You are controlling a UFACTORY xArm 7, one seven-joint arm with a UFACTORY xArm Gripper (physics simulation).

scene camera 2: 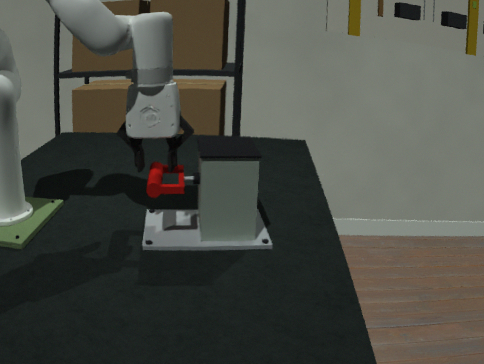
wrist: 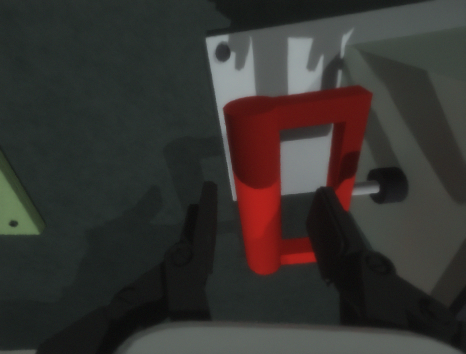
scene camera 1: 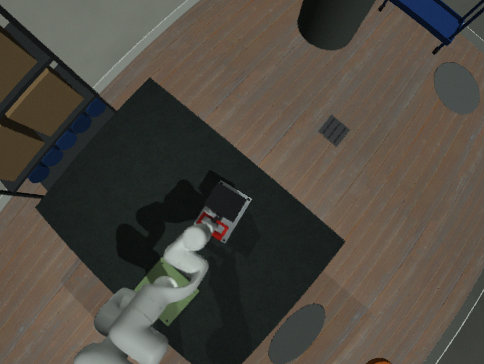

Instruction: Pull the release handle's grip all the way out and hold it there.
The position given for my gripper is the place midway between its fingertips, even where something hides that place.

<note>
In view: my gripper (scene camera 2: 156,169) and a base plate (scene camera 2: 164,229).
The base plate is seen too in the wrist view (wrist: 302,57).
</note>
